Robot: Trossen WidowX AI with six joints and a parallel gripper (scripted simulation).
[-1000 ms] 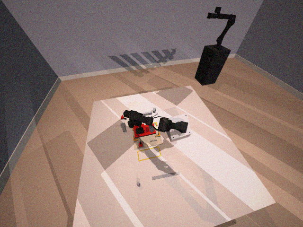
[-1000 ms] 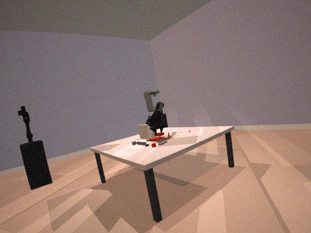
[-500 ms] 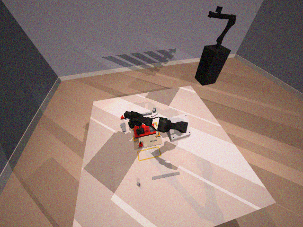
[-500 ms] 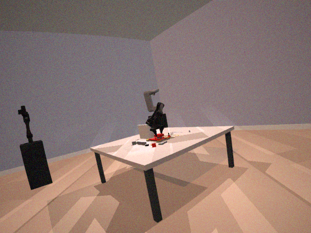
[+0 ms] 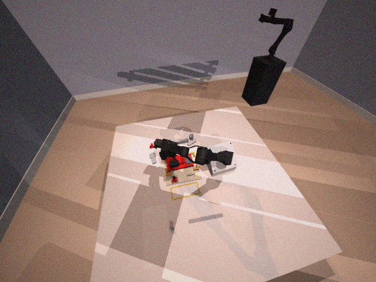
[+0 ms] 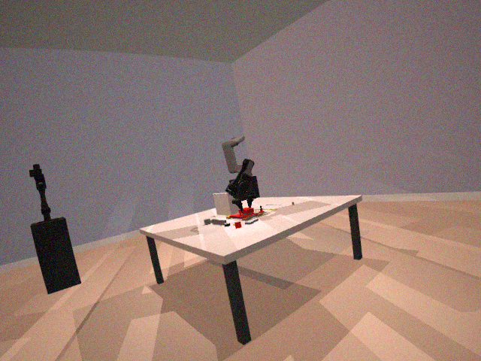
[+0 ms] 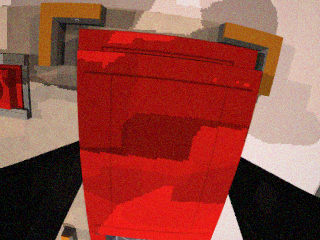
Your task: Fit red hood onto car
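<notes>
The grey engine block is 3 cm below my gripper tip. Round my gripper tip: grey strip: 41 cm to the left, 11 cm behind, 5 cm below; then red hood: 1 cm above.
</notes>
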